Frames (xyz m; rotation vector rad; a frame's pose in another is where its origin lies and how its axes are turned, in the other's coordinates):
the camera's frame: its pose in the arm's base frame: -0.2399 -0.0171 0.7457 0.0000 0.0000 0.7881
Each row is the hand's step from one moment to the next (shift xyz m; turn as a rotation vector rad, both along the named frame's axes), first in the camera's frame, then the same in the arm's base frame.
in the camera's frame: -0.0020 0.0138 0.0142 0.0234 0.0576 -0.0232
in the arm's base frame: -0.0112 0.0083 0.0142 -0.0243 0.0572 -0.0232
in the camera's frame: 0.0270 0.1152 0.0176 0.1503 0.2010 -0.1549
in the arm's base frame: -0.0626 0.1004 0.0176 -0.0365 0.2483 -0.1549
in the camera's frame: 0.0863 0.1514 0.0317 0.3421 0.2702 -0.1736
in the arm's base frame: -0.0465 0.1680 0.0317 0.0497 0.4331 -0.1736
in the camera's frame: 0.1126 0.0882 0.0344 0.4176 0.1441 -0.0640
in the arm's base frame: 0.0169 0.1420 0.0344 0.1923 0.3977 -0.0640
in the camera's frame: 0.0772 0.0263 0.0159 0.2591 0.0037 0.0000
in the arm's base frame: 0.0358 0.0733 0.0159 0.1801 0.1863 0.0000
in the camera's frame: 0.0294 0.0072 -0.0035 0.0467 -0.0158 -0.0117
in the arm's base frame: 0.0156 0.0259 -0.0035 0.0441 0.0220 -0.0117
